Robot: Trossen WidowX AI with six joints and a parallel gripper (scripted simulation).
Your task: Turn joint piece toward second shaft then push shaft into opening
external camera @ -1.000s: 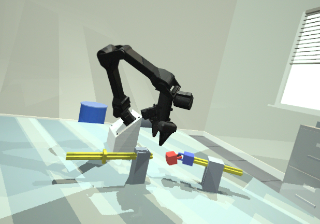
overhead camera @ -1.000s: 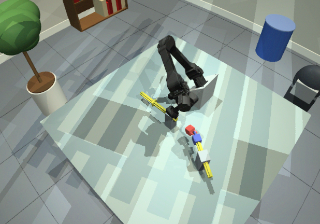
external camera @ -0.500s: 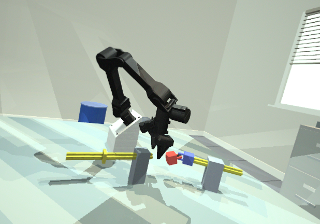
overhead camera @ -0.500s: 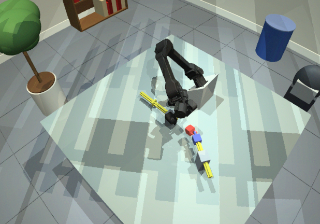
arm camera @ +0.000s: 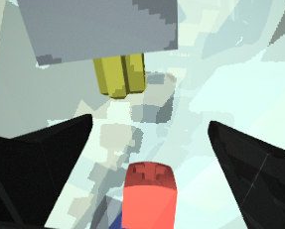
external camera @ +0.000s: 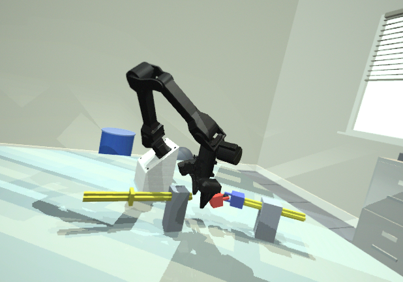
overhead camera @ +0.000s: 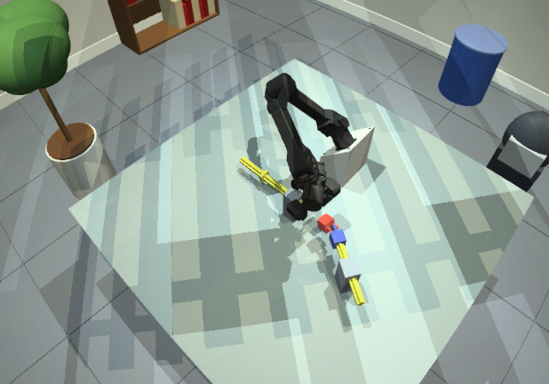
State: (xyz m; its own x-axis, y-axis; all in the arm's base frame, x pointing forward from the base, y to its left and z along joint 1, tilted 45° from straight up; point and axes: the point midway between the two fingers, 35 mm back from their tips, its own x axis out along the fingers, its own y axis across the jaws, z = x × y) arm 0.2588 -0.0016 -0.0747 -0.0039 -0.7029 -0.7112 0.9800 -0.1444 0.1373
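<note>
Now: gripper tip 70 mm to the right of the red joint piece, 10 mm below it and 10 mm short of it.
</note>
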